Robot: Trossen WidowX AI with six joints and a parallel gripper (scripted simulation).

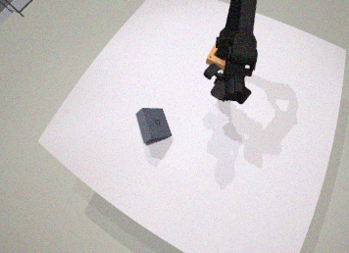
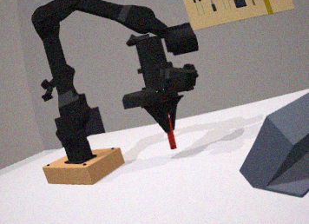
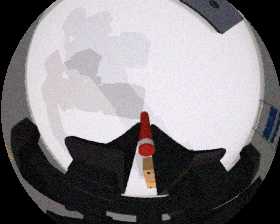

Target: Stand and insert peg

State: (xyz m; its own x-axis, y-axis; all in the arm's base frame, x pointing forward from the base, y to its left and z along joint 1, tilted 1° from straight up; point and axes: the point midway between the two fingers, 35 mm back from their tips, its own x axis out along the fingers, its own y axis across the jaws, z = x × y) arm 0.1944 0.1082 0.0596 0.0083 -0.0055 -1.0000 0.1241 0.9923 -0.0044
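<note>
Now: gripper tip 28 cm short of the grey sloped panel, 16 cm to the left of it and 2 cm above it. Round my gripper tip: red peg 2 cm above.
</note>
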